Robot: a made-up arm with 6 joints.
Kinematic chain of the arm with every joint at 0, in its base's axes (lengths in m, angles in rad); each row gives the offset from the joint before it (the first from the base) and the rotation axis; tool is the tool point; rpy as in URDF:
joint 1: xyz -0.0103 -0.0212 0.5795 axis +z
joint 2: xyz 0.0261 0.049 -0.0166 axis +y
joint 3: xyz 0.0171 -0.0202 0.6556 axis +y
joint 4: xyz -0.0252 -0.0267 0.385 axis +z
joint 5: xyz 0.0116 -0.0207 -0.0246 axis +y
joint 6: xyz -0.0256 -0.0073 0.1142 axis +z
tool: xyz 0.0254 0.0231 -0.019 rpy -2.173 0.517 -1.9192
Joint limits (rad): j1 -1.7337..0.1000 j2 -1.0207..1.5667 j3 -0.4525..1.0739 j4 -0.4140..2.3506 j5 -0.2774..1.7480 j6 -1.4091..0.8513
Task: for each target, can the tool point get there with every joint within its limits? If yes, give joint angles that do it. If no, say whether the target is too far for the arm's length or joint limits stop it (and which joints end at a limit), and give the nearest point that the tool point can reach.
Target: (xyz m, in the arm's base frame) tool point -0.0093 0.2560 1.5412
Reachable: yes | joints -1.3758 -0.5962 0.6359 0.9974 0.6939 -0.6663
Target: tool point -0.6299 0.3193 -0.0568
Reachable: no: joint limits stop it (at a limit: joint 2, joint 3, joint 4, joint 5) | nearest point -0.7955 0.4103 0.8507 | short by 0.927 m
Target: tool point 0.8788 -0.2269 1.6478
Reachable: no: too far | nearest point 0.7036 -0.1864 1.4277 | short by 0.284 m
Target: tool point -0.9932 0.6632 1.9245
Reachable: no: too far | nearest point -0.6015 0.3905 1.3935 | short by 0.714 m
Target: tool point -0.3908 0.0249 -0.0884
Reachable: no: joint limits stop it (at a limit: joint 1, joint 2, joint 3, joint 6) | nearest point -0.1789 -0.7802 0.2041 | short by 0.882 m
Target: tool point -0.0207 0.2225 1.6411
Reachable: yes | joints -1.5197 -0.2625 0.0048 0.8154 -0.0197 -0.4477
